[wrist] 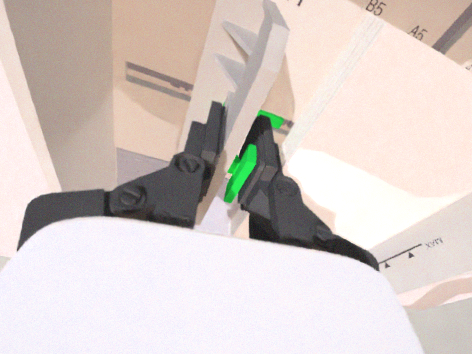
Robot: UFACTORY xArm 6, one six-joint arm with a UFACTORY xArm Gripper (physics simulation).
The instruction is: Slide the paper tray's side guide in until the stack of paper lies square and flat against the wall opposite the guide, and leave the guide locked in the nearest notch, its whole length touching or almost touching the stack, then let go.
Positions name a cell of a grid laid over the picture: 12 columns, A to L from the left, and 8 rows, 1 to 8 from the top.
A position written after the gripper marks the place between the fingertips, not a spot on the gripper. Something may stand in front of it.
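White paper stack (J4), visible. Gripper (F3), likewise.
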